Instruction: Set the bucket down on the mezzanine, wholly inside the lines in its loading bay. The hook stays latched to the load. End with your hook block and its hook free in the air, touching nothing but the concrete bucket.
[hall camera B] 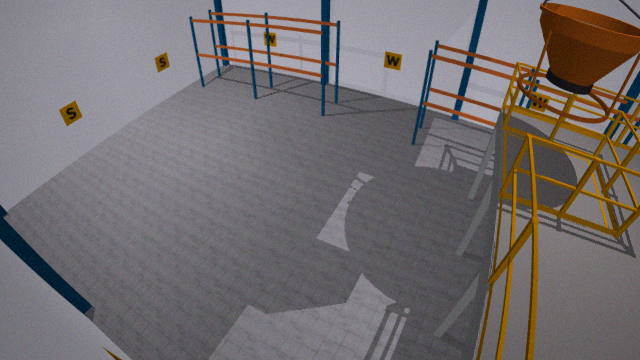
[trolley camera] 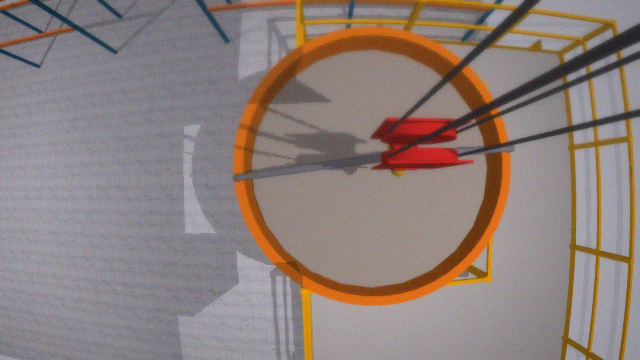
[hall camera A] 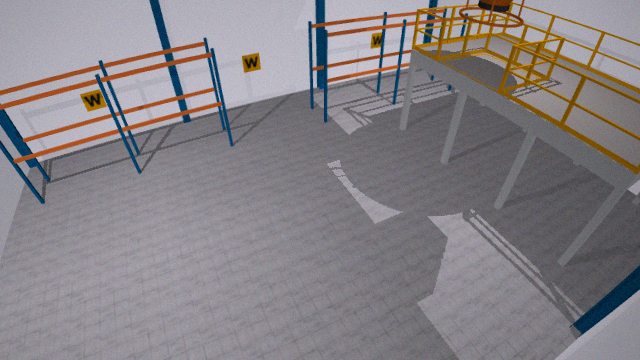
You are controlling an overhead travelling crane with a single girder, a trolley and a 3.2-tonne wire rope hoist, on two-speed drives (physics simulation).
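Note:
The orange concrete bucket [hall camera A: 495,3] [hall camera B: 582,45] [trolley camera: 372,299] hangs upright above the mezzanine [hall camera A: 607,122] [hall camera B: 575,305] [trolley camera: 430,332]. Its base ring [hall camera B: 524,95] is in the air, with a round shadow on the deck below. In the trolley view the bucket's left rim reaches past the mezzanine's left edge line. The red hook block [trolley camera: 420,159] hangs over the bucket's mouth, and a bit of its yellow hook [trolley camera: 398,173] shows at the grey bail [trolley camera: 300,171]. The hook is shut on the bail; its latch is hidden. The loading bay's lines cannot be made out.
Yellow guardrails [hall camera A: 572,107] [hall camera B: 534,280] [trolley camera: 572,200] edge the mezzanine. A yellow gate frame [hall camera A: 537,44] [hall camera B: 530,165] [trolley camera: 489,265] stands close by the bucket. Blue and orange racks [hall camera A: 172,62] [hall camera B: 285,67] stand along the wall marked W.

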